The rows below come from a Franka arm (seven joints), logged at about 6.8 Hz.
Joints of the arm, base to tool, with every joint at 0 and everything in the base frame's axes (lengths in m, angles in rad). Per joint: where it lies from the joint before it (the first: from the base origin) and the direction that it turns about. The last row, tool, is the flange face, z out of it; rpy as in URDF.
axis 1: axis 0 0 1 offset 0 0 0.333
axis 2: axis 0 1 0 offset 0 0 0
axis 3: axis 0 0 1 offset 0 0 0.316
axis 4: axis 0 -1 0 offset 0.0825 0 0
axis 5: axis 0 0 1 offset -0.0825 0 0.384
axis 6: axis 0 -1 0 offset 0 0 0
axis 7: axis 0 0 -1 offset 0.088 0 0
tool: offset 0 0 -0.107 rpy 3.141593 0 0
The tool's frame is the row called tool.
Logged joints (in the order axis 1, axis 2, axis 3, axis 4, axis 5, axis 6, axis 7), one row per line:
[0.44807, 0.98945, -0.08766, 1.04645, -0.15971, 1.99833, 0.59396]
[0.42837, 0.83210, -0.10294, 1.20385, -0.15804, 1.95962, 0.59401]
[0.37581, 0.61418, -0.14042, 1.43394, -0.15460, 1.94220, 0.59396]
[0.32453, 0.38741, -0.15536, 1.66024, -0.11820, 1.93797, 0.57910]
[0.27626, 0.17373, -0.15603, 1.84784, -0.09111, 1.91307, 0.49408]
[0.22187, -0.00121, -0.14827, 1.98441, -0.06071, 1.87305, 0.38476]
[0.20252, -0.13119, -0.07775, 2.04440, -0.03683, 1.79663, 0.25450]
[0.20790, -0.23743, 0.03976, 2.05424, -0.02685, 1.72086, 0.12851]
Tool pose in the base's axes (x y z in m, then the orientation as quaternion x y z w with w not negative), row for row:
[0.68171, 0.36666, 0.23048, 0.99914, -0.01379, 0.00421, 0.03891]
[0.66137, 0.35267, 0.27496, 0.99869, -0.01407, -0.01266, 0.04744]
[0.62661, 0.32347, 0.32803, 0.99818, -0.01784, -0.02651, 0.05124]
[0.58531, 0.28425, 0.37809, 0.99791, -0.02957, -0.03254, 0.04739]
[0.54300, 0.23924, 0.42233, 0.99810, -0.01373, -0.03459, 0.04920]
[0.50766, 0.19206, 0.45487, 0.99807, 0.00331, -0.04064, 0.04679]
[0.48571, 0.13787, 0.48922, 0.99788, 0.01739, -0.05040, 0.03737]
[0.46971, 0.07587, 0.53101, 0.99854, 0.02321, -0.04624, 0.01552]
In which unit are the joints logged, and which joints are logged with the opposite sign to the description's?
The joints are logged in radians. Opposite sign: axis 3, axis 4.
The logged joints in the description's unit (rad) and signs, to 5 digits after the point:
[0.44807, 0.98945, 0.08766, -1.04645, -0.15971, 1.99833, 0.59396]
[0.42837, 0.83210, 0.10294, -1.20385, -0.15804, 1.95962, 0.59401]
[0.37581, 0.61418, 0.14042, -1.43394, -0.15460, 1.94220, 0.59396]
[0.32453, 0.38741, 0.15536, -1.66024, -0.11820, 1.93797, 0.57910]
[0.27626, 0.17373, 0.15603, -1.84784, -0.09111, 1.91307, 0.49408]
[0.22187, -0.00121, 0.14827, -1.98441, -0.06071, 1.87305, 0.38476]
[0.20252, -0.13119, 0.07775, -2.04440, -0.03683, 1.79663, 0.25450]
[0.20790, -0.23743, -0.03976, -2.05424, -0.02685, 1.72086, 0.12851]

